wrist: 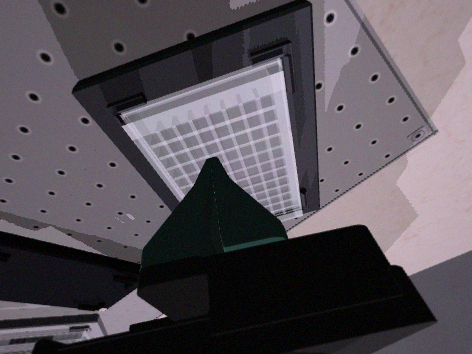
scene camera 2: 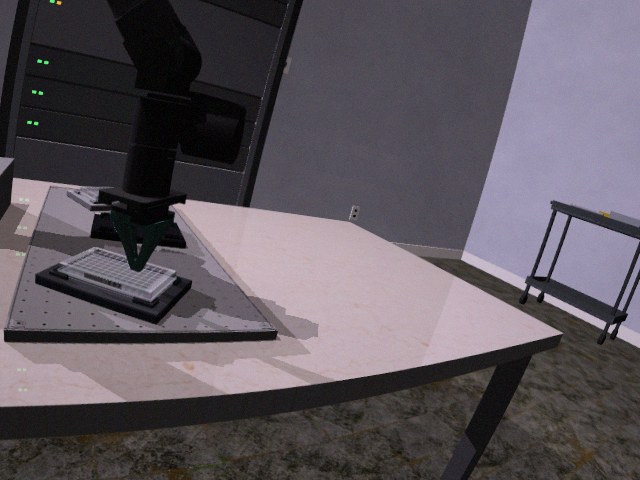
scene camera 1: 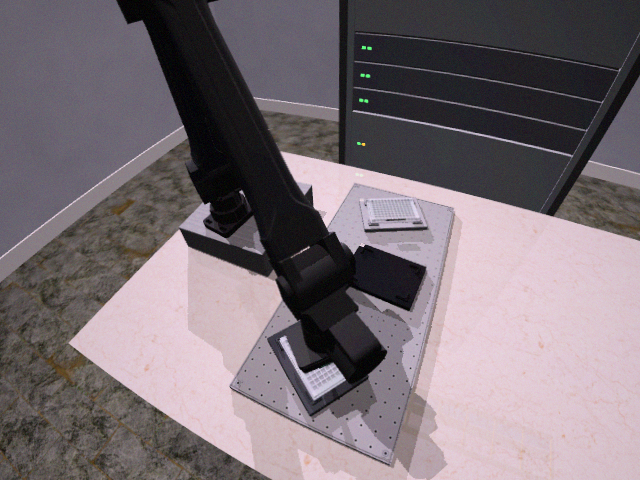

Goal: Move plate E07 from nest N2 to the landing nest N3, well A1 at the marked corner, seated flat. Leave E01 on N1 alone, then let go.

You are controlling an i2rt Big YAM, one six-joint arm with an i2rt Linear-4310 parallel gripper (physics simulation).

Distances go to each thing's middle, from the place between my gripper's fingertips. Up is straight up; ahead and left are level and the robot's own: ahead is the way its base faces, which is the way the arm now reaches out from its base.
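Position of my gripper relative to the black nest (scene camera 1: 388, 277): 240 mm to the right of it, 20 mm above it.
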